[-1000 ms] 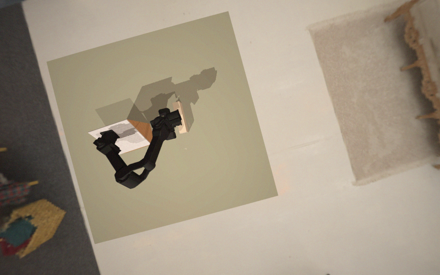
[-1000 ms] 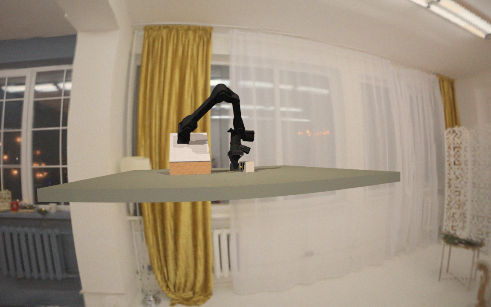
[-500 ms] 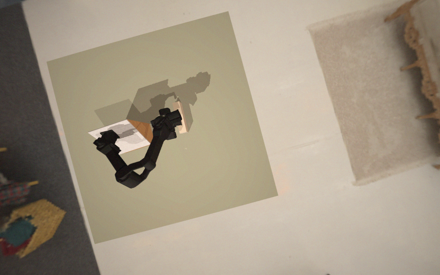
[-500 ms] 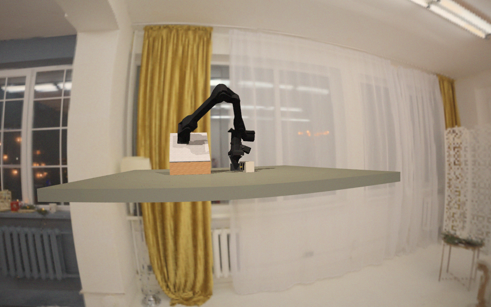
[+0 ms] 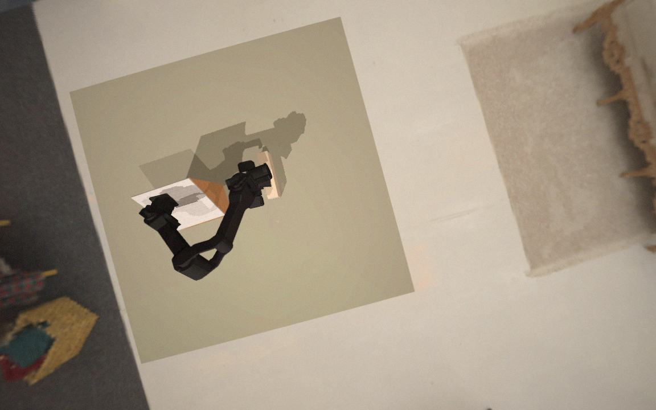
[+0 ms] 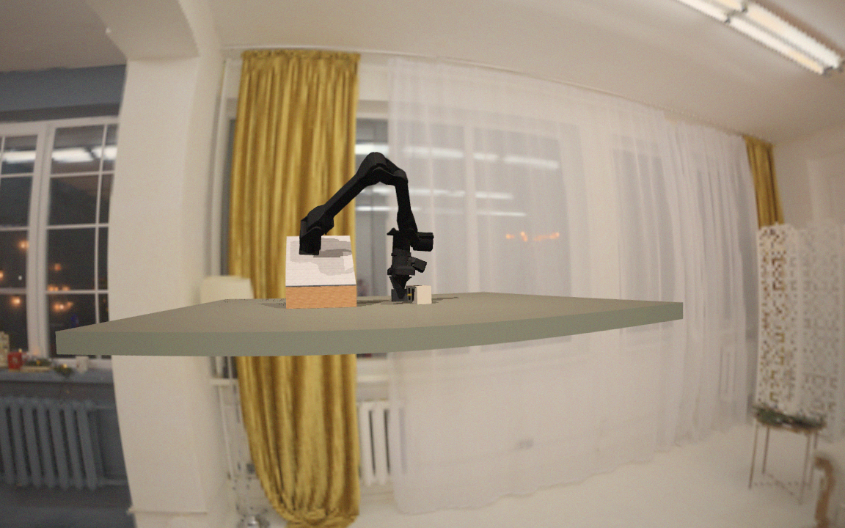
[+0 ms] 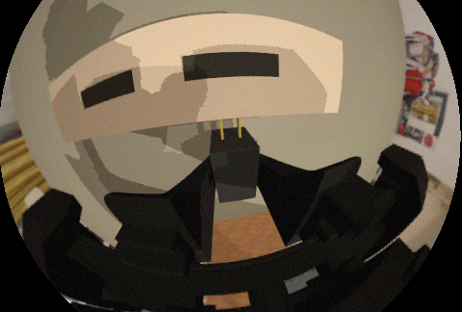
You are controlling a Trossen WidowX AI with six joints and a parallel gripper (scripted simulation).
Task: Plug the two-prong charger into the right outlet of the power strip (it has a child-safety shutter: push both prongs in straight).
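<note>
The dark grey charger lies 2 cm ahead of my gripper tip and 1 cm above it.
</note>
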